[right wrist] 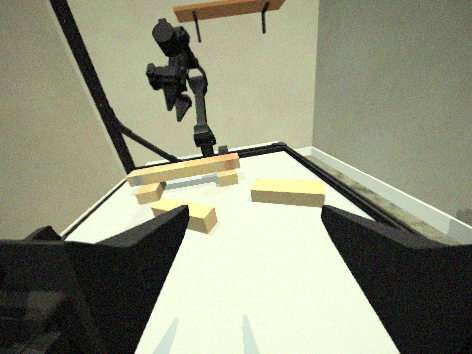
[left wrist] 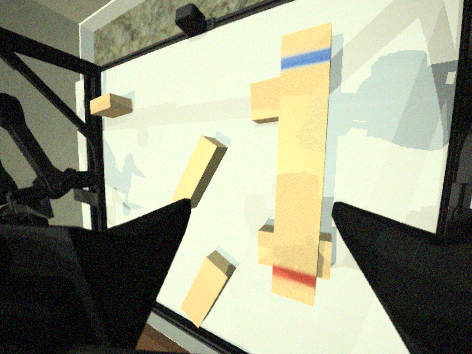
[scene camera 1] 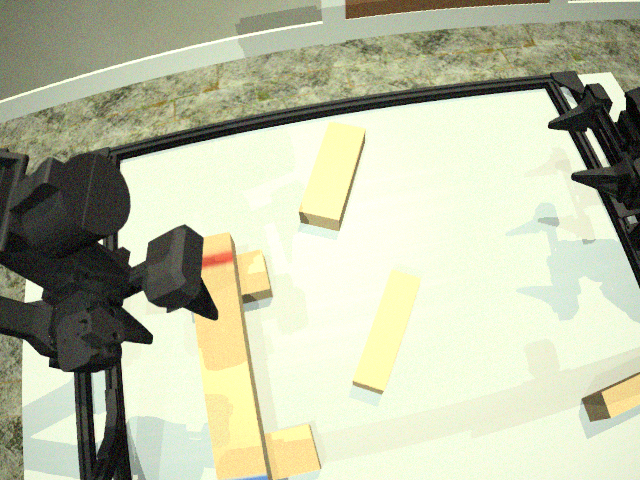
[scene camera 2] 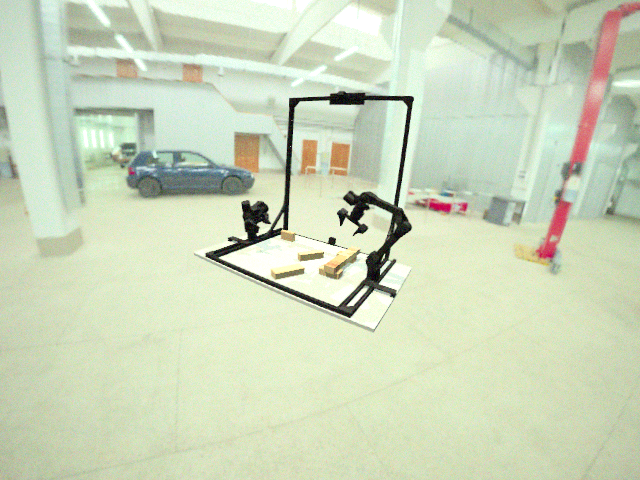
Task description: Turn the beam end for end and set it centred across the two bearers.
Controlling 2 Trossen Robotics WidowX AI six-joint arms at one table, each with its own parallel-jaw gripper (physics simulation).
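Places are measured from the left arm's base along level axes (x back, y right, z up), in centimetres.
Pixels of known places: left gripper, fingertip midpoint: (right wrist: 174,116) (left wrist: 261,206) (scene camera 1: 182,328) (scene camera 2: 346,231); right gripper, fingertip midpoint: (right wrist: 254,211) (scene camera 1: 559,149) (scene camera 2: 265,225); left arm's base, link origin: (right wrist: 208,157) (scene camera 2: 372,278); right arm's base, link origin: (left wrist: 93,178) (scene camera 2: 252,240).
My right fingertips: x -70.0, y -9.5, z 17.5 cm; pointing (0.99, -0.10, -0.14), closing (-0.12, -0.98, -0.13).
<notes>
Ahead of a thing's pixels: the offset from my right fingertips to its top centre.
The beam @(dx +48.2, dy +16.1, dz -11.8 cm) (scene camera 1: 224,356) (scene camera 2: 342,260) (left wrist: 300,165) (right wrist: 185,169) lies across two bearers. Its red-striped end is at the top in scene camera 1, its blue-striped end at the bottom. The red-end bearer @(dx +47.3, dy +2.2, dz -15.6 cm) (scene camera 1: 254,276) (left wrist: 265,250) (right wrist: 228,178) sticks out on both sides of the beam in the left wrist view; the blue-end bearer @(dx +44.9, dy +28.3, dz -15.6 cm) (scene camera 1: 294,452) (left wrist: 264,100) (right wrist: 150,192) shows on one side. My left gripper (scene camera 1: 181,327) (scene camera 2: 348,228) (left wrist: 261,206) (right wrist: 174,116) is open and empty above the beam's red-end half. My right gripper (scene camera 1: 562,151) (scene camera 2: 263,226) (right wrist: 254,211) is open and empty, away from the beam.
A wide block @(dx +28.4, dy -12.9, dz -15.6 cm) (scene camera 1: 333,175) (scene camera 2: 287,271) (left wrist: 207,290) (right wrist: 287,192) and a narrower block @(dx +26.2, dy +14.2, dz -15.0 cm) (scene camera 1: 387,330) (scene camera 2: 310,255) (left wrist: 200,170) (right wrist: 185,212) lie apart from the beam. Another block @(dx -6.0, dy +32.1, dz -13.1 cm) (scene camera 1: 620,397) (scene camera 2: 287,235) (left wrist: 111,105) lies farther off. A black frame (scene camera 1: 330,108) edges the table.
</notes>
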